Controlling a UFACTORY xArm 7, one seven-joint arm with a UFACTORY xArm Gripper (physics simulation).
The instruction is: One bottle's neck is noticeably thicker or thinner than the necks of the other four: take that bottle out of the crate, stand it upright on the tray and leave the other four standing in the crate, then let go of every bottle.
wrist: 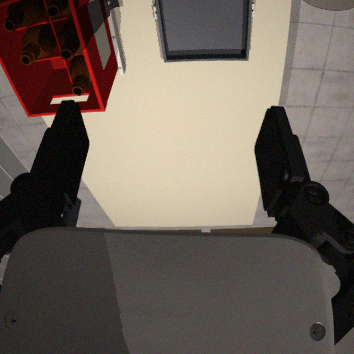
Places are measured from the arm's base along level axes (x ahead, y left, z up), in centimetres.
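Pixels of known places: gripper, fingertip midpoint: (171,121).
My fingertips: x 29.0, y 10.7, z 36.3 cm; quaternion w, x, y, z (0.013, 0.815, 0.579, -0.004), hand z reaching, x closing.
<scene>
Ahead of a thing's pixels: the offset from my fingertips to its top centre. "*": to the spot under its first point. Level surfaces: height alone.
The red crate @(dz -31.8, dx +7.9, dy -29.4 cm) (32,92) stands at the upper left in the wrist view, cut off by the frame edge. Brown bottles stand in its compartments: one @(dz -33.0, dx +17.5, dy -27.4 cm) (79,76) nearest the crate's near end, one @(dz -33.0, dx +9.0, dy -24.8 cm) (68,46) behind it, one @(dz -33.0, dx +6.5, dy -33.3 cm) (36,44) to the left, and two more @(dz -33.0, dx -1.4, dy -31.7 cm) (19,19) @(dz -33.0, dx +0.3, dy -22.5 cm) (56,9) near the top edge. I cannot tell from here which neck differs. The dark grey tray @(* dz -48.8, dx +20.8, dy -1.7 cm) (206,30) lies at the top centre, and no bottle shows on its visible part. My gripper (171,121) is open with nothing between its fingers, high above the table and nearer to me than crate and tray.
The cream table top @(dz -49.3 cm) (175,150) lies below the gripper. A thin pale strip @(* dz -48.1, dx +18.3, dy -21.4 cm) (119,45) runs beside the crate's right side. Grey tiled floor (320,120) shows beyond the table edges. Part of a round grey-brown thing (331,4) shows at the top right.
</scene>
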